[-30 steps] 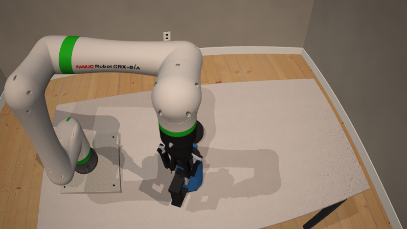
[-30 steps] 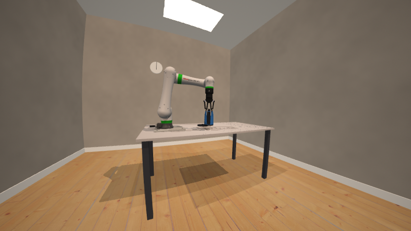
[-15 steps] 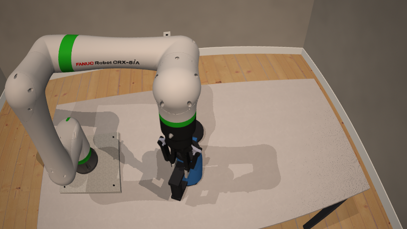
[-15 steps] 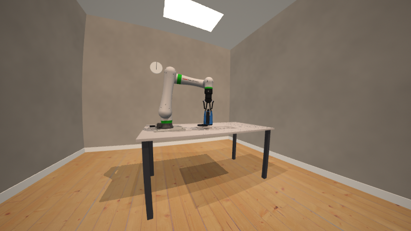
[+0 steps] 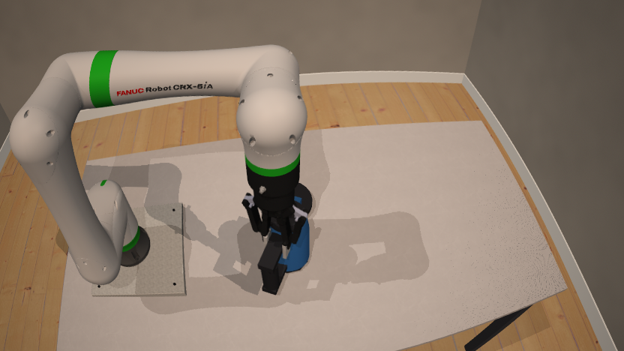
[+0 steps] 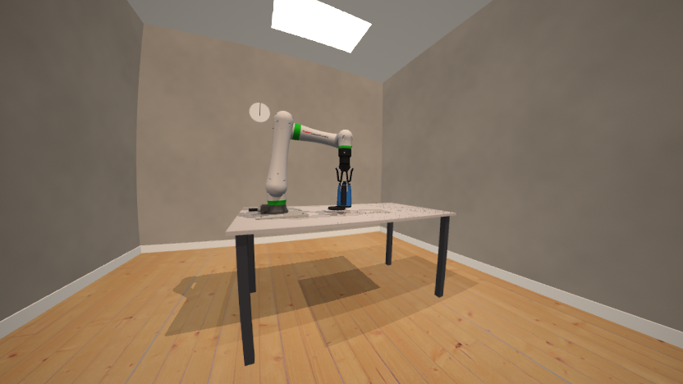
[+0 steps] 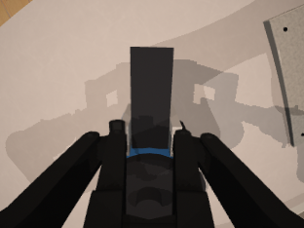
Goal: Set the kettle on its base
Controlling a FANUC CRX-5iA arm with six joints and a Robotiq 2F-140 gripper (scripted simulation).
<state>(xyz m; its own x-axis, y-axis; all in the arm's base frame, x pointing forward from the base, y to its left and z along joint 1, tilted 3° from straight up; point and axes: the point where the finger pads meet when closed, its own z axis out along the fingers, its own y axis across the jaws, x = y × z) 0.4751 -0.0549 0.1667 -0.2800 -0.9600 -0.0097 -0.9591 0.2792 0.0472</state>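
The kettle is 10 mm ahead of my hand, 30 mm to the left of it and 50 mm below it. Round my hand: round black base: 270 mm to the left, 190 mm below.
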